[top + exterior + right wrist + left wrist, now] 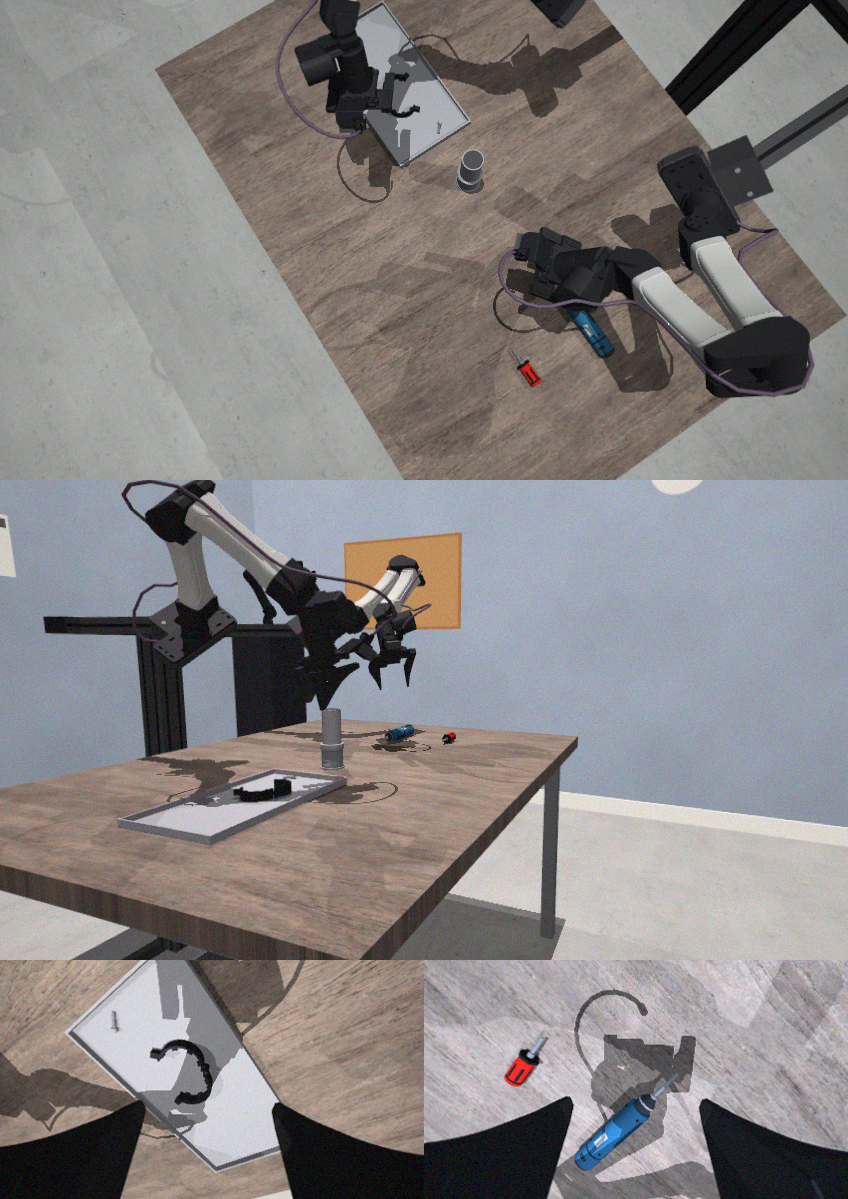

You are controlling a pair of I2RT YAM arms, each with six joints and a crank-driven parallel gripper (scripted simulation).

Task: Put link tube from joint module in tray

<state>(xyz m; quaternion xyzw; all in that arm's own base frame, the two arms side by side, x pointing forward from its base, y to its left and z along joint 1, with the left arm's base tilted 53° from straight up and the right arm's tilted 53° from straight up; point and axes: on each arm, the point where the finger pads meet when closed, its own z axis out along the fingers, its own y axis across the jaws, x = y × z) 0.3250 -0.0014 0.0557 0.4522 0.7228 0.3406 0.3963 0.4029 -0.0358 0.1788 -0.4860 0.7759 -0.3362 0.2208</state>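
Note:
My right gripper is now 23 cm to the right of the grey link tube, 13 cm past it and 10 cm above it. The rest, counted from my right hand: tray (20 cm below, 10 cm to the right, 10 cm behind); then small screw (20 cm below, 15 cm behind, 7 cm to the left); then black clamp (19 cm below, 9 cm behind, 6 cm to the right).

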